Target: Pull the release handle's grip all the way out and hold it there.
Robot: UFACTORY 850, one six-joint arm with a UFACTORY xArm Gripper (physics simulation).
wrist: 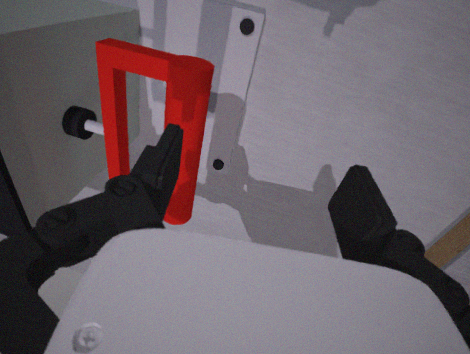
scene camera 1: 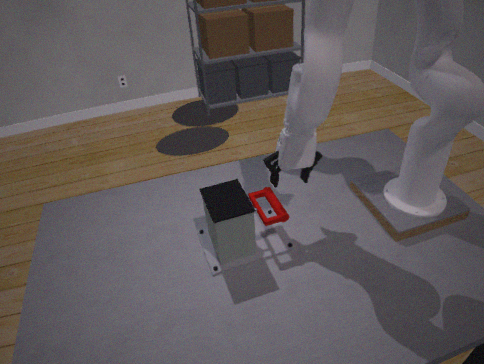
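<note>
The release handle's red rectangular grip point(scene camera 1: 279, 204) point(wrist: 191, 100) stands upright close beside the pale green box point(scene camera 1: 232, 242) point(wrist: 45, 70). A short stretch of pale rod point(wrist: 94, 126) shows between the grip and the black collar point(wrist: 78, 122) on the box. My gripper point(scene camera 1: 290, 183) point(wrist: 262, 168) is wide open and empty, above the grip and towards the robot's base. In the wrist view its left finger overlaps the grip's thick outer bar, and its right finger is well to the right of the bar. Whether the left finger touches the bar I cannot tell.
The box has a black top point(scene camera 1: 227, 200) and stands on a pale base plate point(wrist: 239, 65) with black bolts. The robot's base stands on a wood-edged board point(scene camera 1: 400, 235) at the right. A shelf rack point(scene camera 1: 195, 55) with boxes stands behind the grey mat point(scene camera 1: 125, 300).
</note>
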